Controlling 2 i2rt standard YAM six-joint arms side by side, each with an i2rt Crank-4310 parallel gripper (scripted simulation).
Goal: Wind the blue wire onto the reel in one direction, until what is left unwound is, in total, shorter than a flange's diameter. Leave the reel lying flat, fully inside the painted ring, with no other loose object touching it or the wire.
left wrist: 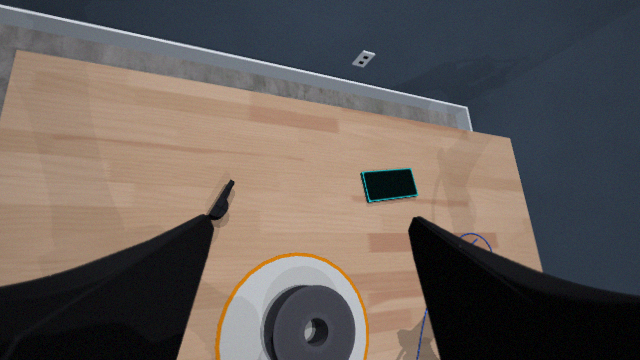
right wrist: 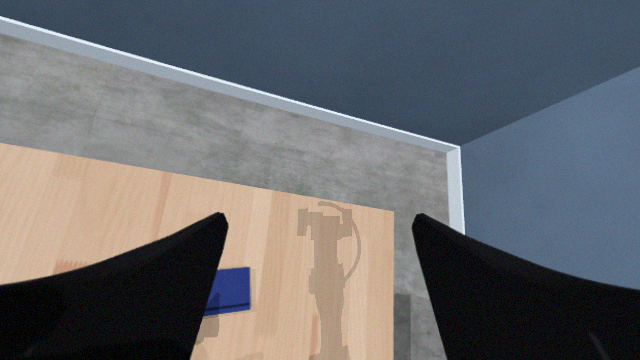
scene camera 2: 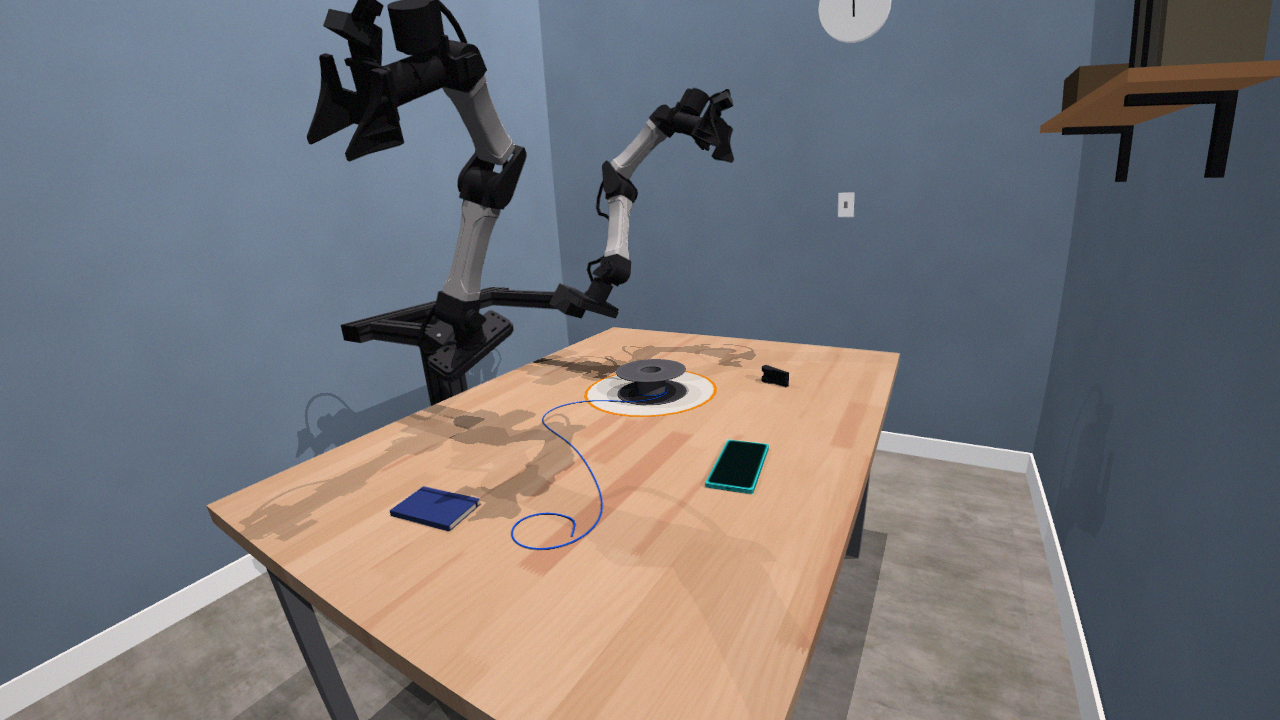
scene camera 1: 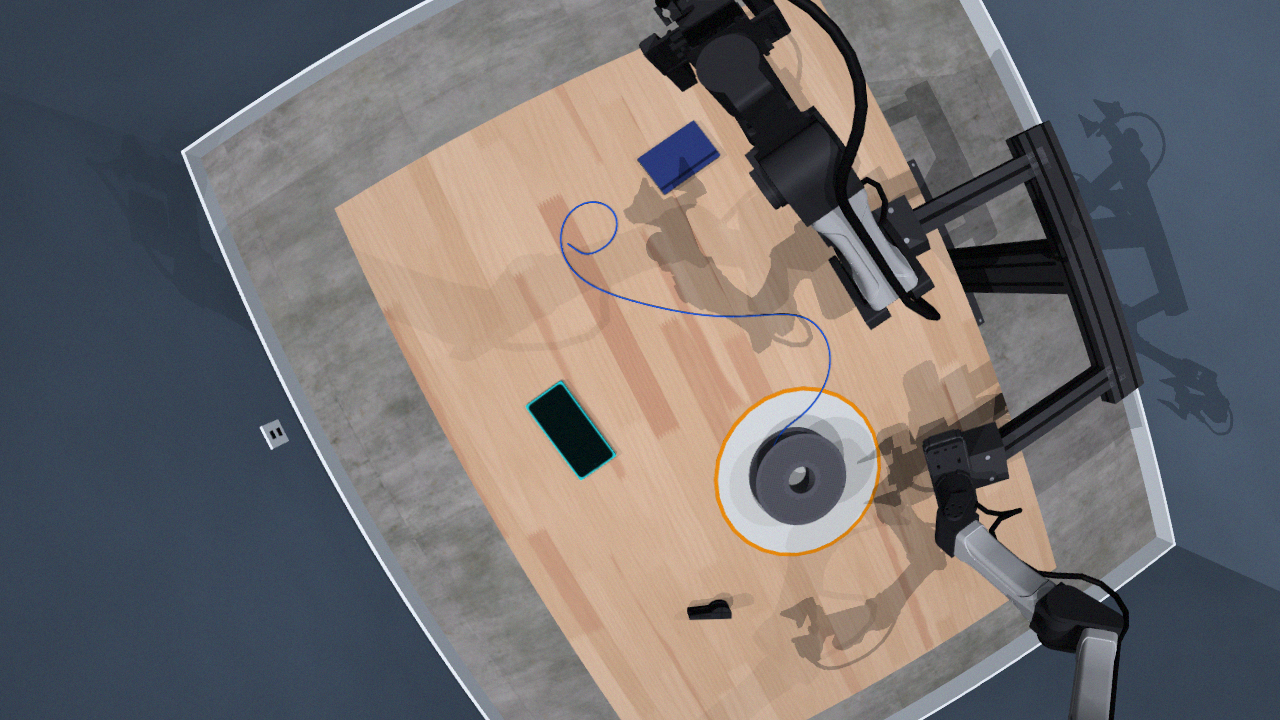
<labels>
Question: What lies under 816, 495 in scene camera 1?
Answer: A dark grey reel.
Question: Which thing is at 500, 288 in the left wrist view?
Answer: The left gripper.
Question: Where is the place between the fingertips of the left gripper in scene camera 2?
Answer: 726, 153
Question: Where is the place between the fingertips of the right gripper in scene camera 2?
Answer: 326, 148
</labels>
